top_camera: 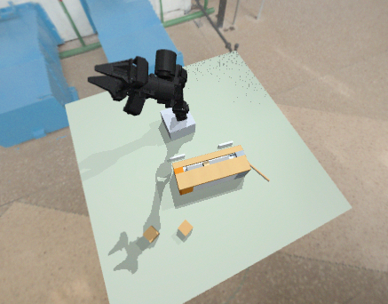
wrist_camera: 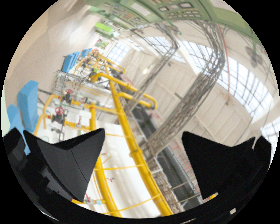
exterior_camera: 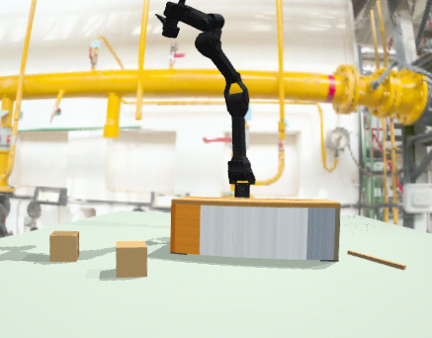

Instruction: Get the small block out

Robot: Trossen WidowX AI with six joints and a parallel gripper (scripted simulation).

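The box is 710 mm below my gripper tip, 330 mm to the left of it and 60 mm ahead of it. The rest, counted from my gripper tip: thin wooden stick: 770 mm below, 600 mm to the left, 170 mm ahead; tan block: 690 mm below, 310 mm to the left, 70 mm ahead.
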